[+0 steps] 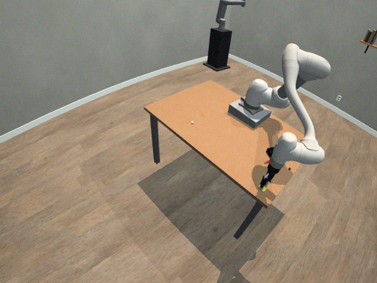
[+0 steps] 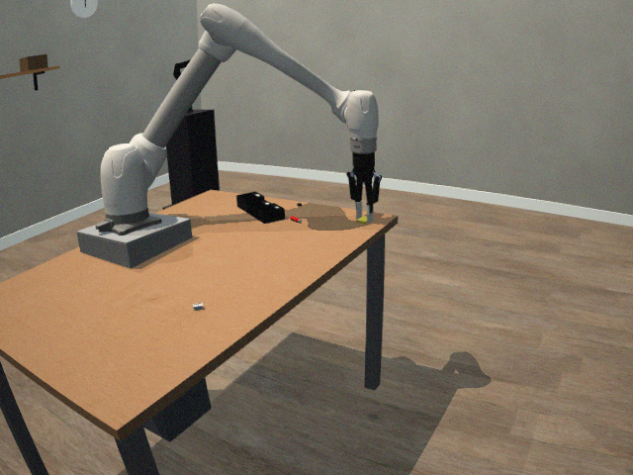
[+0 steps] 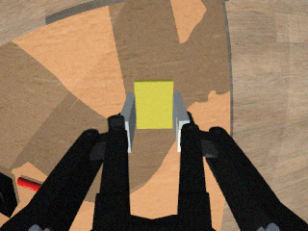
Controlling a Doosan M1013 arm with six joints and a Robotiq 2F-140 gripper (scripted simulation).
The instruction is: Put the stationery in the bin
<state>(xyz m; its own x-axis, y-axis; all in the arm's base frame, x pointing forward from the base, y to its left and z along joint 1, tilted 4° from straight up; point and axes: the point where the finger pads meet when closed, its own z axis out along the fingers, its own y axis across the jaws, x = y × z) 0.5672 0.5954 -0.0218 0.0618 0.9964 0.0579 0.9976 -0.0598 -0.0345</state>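
Right now the black-and-white eraser is 46 cm behind my hand, 8 cm to the right of it and 2 cm below it. From my hand the other things lie so: yellow pad 3 cm below; small red cylinder 21 cm behind, 12 cm to the right, 3 cm below; small black round thing 31 cm behind, 4 cm to the left, 3 cm below.
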